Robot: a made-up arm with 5 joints.
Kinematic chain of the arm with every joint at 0, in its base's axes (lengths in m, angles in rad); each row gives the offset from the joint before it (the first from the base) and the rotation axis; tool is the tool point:
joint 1: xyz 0 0 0.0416 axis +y
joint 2: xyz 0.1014 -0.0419 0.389 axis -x
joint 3: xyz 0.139 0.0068 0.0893 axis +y
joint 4: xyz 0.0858 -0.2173 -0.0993 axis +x
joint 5: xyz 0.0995 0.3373 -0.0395 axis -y
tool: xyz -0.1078 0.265 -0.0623
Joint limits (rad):
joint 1: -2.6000..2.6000
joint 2: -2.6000..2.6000
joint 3: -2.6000..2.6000
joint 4: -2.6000..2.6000
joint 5: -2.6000..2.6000
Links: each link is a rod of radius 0.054 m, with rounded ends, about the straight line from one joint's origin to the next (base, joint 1, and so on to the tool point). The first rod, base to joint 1, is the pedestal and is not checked.
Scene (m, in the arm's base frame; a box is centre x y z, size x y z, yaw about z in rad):
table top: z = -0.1
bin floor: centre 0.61 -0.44 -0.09 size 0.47 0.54 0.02 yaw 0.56
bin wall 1: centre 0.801 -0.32 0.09 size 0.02 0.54 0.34 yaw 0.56
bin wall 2: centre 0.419 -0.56 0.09 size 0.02 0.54 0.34 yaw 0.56
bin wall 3: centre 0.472 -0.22 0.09 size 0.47 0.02 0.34 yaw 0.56
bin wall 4: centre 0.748 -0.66 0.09 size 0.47 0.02 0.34 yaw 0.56
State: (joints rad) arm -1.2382 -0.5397 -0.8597 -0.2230 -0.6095
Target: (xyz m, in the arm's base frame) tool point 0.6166 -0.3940 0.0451
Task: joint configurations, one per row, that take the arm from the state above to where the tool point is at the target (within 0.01 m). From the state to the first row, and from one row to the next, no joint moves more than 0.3 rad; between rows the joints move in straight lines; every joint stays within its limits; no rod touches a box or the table.
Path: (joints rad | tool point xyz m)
1: -1.0927 -0.3870 -0.8225 -0.4892 -0.5513 | -0.0564 0.2956 0.7301
2: -0.9473 -0.2342 -0.7853 -0.7554 -0.4930 | 0.2360 0.2095 0.6946
3: -0.8018 -0.0815 -0.7481 -1.0217 -0.4348 | 0.4597 0.0461 0.5991
4: -0.6564 0.0713 -0.7109 -1.2879 -0.3765 | 0.5857 -0.1677 0.4942
5: -0.5109 0.2240 -0.6737 -1.5541 -0.3183 | 0.6166 -0.3940 0.4310
6: -0.3217 0.1746 -0.5698 -1.5745 -0.3140 | 0.6449 -0.3970 0.2328
7: -0.1325 0.1253 -0.4659 -1.5949 -0.3097 | 0.6166 -0.3940 0.0451

